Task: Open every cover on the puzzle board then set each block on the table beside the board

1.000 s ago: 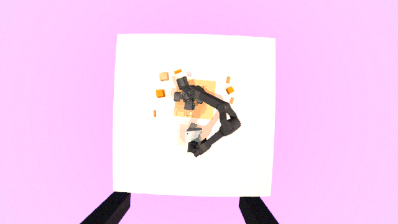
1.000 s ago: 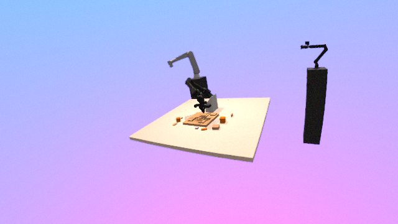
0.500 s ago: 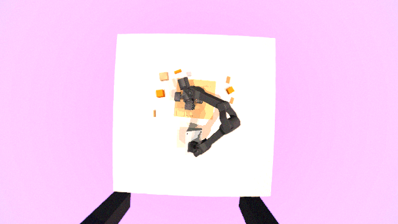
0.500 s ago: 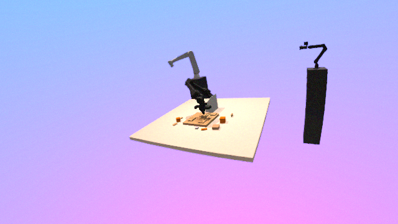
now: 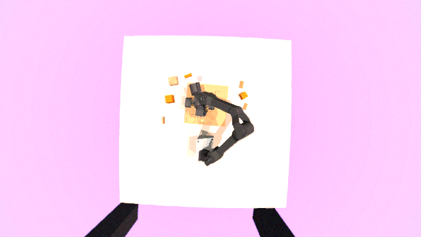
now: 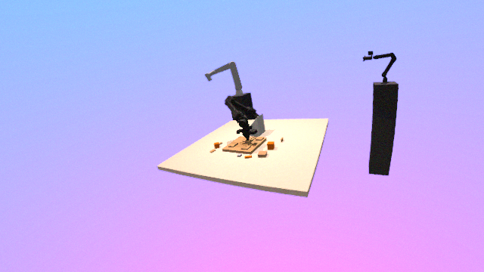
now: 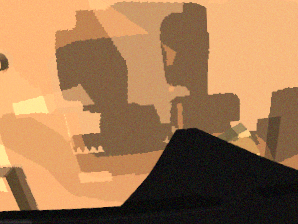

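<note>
My gripper tip is 3 cm to the left of the tan puzzle board, 3 cm above it and 1 cm short of it. From my gripper tip the other things lie so: orange bar: 21 cm ahead, 12 cm to the left, 4 cm below; orange cube: 23 cm to the left, 2 cm below, 2 cm ahead.
</note>
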